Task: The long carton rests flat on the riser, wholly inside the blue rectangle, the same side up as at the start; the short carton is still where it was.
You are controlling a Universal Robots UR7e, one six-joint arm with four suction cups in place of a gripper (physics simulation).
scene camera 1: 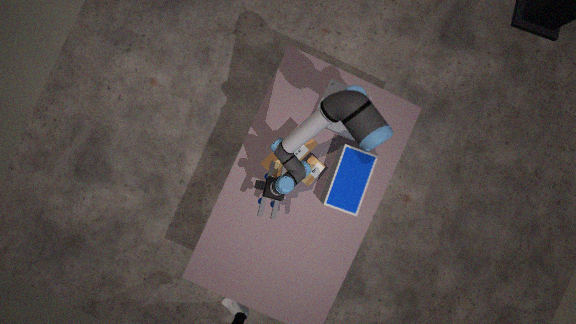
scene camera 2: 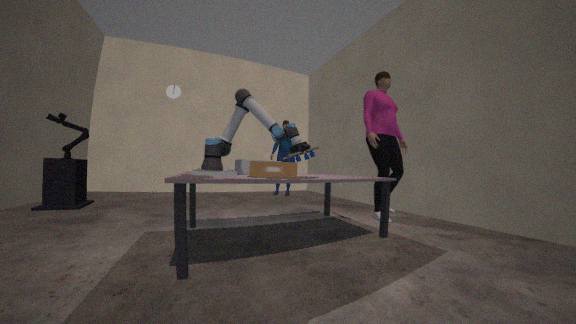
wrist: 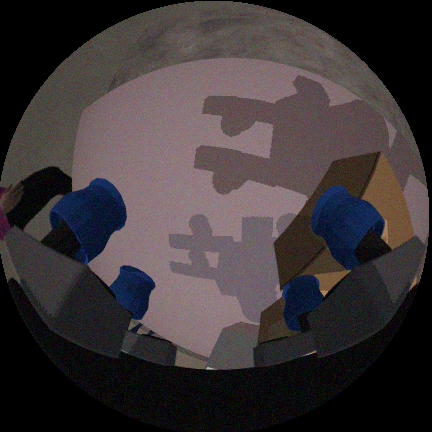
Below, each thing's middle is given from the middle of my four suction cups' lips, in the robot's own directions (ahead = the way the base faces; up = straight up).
Right now the long carton (scene camera 2: 257, 168) is 22 cm behind my suction cup, 8 cm below it and 4 cm to the left of it. From my suction cup the other things lie so: short carton (wrist: 272, 325) 18 cm to the left, 16 cm behind, 8 cm below; riser with blue rectangle (scene camera 1: 350, 174) 42 cm to the left, 17 cm behind, 8 cm below.
